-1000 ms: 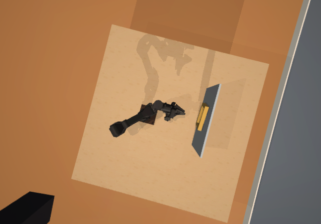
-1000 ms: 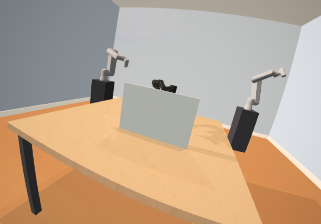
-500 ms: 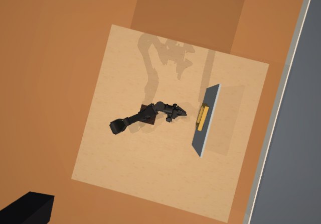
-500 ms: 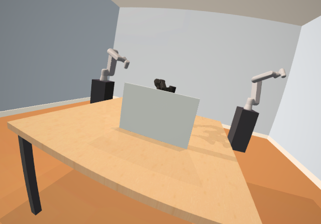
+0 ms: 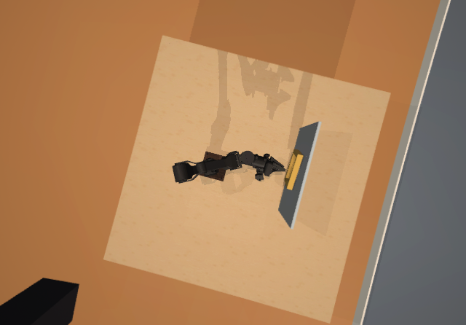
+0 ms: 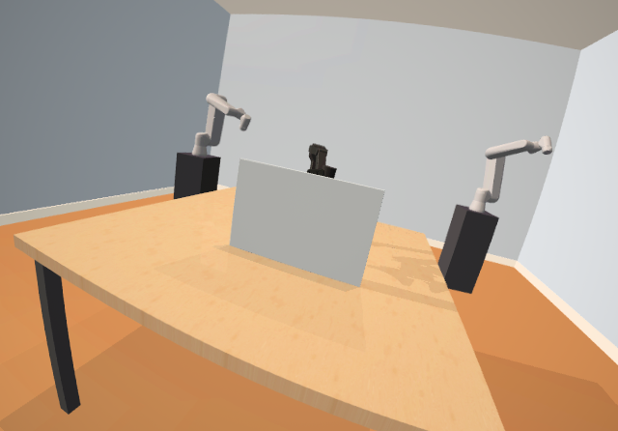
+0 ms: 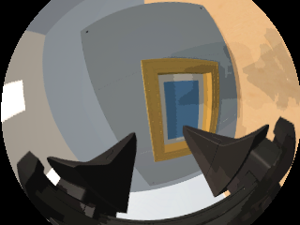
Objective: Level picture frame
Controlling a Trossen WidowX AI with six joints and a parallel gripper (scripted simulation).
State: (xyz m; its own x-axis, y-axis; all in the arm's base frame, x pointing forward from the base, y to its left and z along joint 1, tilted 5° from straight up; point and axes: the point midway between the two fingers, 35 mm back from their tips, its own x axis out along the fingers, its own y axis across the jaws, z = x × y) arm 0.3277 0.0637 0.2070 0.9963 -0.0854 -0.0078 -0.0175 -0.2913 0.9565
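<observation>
Right now the picture frame is 60 mm ahead of my gripper tip and 50 mm below it. The rest, counted from my gripper tip: grey wall panel: 70 mm ahead, 60 mm below, 10 mm to the right.
</observation>
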